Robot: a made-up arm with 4 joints. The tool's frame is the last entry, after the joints.
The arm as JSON. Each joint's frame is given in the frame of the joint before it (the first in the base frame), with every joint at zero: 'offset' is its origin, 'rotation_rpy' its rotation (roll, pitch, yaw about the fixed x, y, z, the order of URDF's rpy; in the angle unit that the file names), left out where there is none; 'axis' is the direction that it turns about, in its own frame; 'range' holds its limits. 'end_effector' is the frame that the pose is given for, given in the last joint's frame.
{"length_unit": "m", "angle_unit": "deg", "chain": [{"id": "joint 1", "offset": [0.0, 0.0, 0.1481], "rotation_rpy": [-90.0, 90.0, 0.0], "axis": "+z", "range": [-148.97, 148.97]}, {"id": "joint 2", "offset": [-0.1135, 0.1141, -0.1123], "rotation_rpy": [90.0, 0.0, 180.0], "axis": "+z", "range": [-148.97, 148.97]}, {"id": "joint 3", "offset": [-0.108, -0.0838, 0.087], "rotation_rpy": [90.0, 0.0, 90.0], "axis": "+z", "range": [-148.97, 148.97]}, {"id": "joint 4", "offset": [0.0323, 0.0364, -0.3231], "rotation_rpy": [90.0, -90.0, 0.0], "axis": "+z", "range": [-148.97, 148.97]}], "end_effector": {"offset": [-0.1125, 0.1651, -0.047], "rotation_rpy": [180.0, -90.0, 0.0]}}
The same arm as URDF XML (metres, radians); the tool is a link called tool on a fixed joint. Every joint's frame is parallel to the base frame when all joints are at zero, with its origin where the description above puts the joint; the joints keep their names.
<robot name="arm">
<joint name="joint 1" type="revolute"><parent link="base_link"/><child link="link1"/><origin xyz="0.0000 0.0000 0.1481" rpy="0.0000 0.0000 0.0000"/><axis xyz="0 1 0"/><limit lower="-2.6000" upper="2.6000"/></joint>
<joint name="joint 2" type="revolute"><parent link="link1"/><child link="link2"/><origin xyz="-0.1141 -0.1123 0.1135" rpy="0.0000 0.0000 0.0000"/><axis xyz="-1 0 0"/><limit lower="-2.6000" upper="2.6000"/></joint>
<joint name="joint 3" type="revolute"><parent link="link2"/><child link="link3"/><origin xyz="-0.0870 -0.0838 -0.1080" rpy="0.0000 0.0000 0.0000"/><axis xyz="0 0 1"/><limit lower="-2.6000" upper="2.6000"/></joint>
<joint name="joint 4" type="revolute"><parent link="link3"/><child link="link4"/><origin xyz="-0.0364 0.0323 -0.3231" rpy="0.0000 0.0000 0.0000"/><axis xyz="1 0 0"/><limit lower="-2.6000" upper="2.6000"/></joint>
<joint name="tool_joint" type="fixed"><parent link="link4"/><child link="tool"/><origin xyz="-0.0470 -0.1651 -0.1125" rpy="0.0000 0.0000 0.0000"/></joint>
<link name="base_link"/>
<link name="link1"/>
<link name="link2"/>
<link name="link3"/>
<link name="link4"/>
<link name="tool"/>
</robot>

